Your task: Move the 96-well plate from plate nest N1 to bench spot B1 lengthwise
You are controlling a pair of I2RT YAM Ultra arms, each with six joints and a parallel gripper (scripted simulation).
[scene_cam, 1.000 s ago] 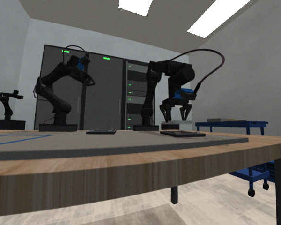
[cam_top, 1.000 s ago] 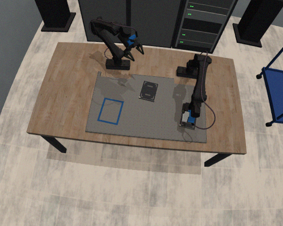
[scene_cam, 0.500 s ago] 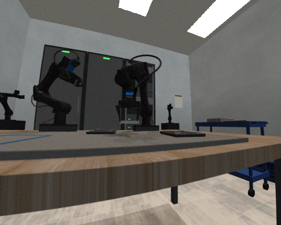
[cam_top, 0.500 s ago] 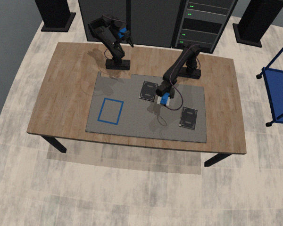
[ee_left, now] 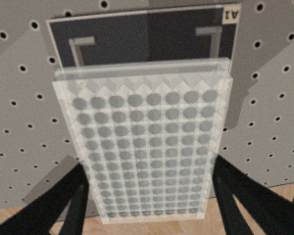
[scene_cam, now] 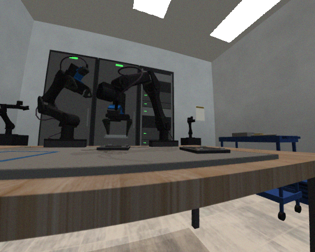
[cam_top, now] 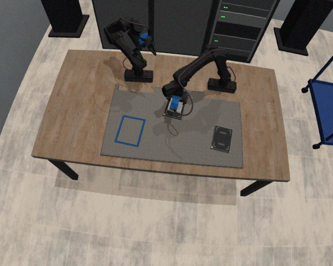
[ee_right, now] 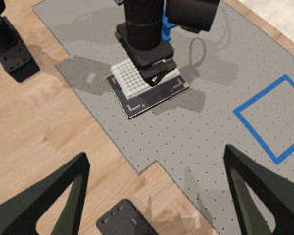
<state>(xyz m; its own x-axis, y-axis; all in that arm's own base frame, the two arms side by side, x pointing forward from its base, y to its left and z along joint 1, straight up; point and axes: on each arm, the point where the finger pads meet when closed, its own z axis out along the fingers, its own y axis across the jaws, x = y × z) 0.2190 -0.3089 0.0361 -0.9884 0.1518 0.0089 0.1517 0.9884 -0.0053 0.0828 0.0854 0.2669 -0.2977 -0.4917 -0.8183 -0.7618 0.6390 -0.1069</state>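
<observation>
My right hand is 24 cm above the white 96-well plate, 19 cm to the right of it and 14 cm short of it.
</observation>
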